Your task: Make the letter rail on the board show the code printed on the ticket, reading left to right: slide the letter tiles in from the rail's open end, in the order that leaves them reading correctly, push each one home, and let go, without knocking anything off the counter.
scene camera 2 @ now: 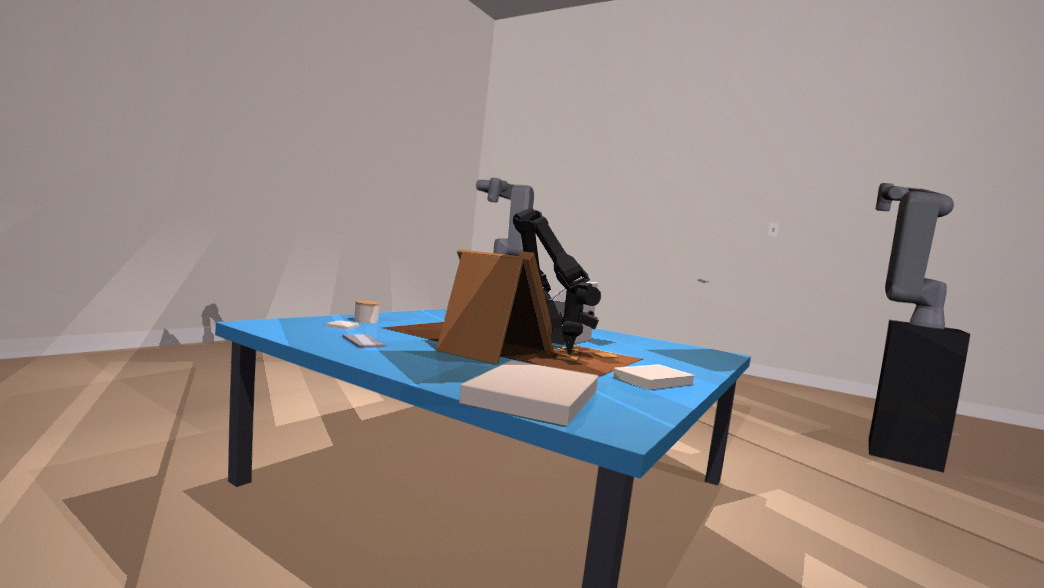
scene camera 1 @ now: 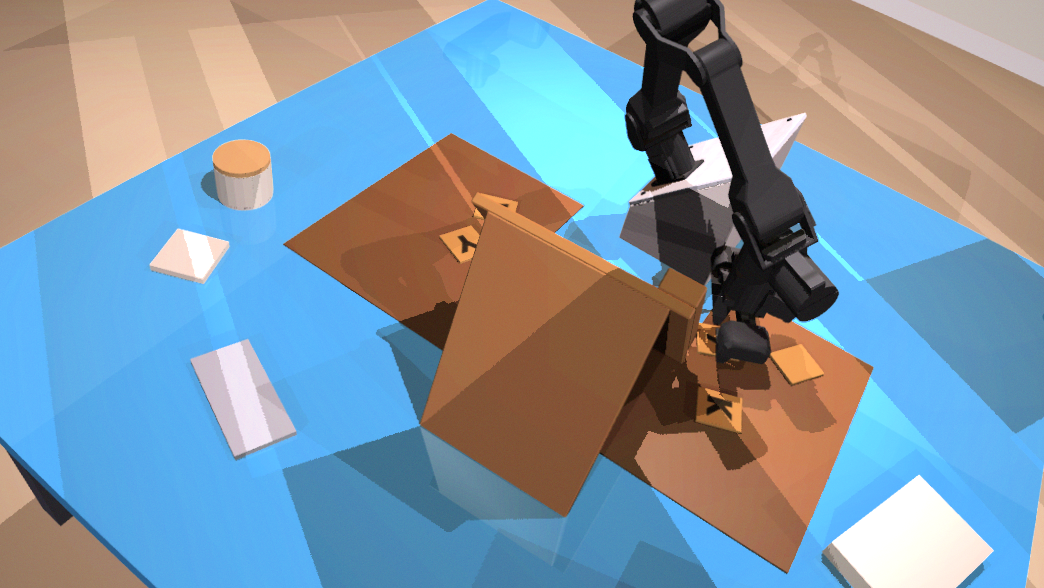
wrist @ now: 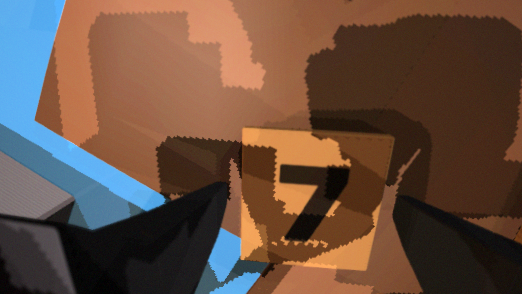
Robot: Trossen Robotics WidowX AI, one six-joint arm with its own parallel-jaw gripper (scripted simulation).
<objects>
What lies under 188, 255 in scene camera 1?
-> A white pad.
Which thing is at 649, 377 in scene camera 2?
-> A white slab.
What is my gripper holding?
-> Nothing.
</objects>
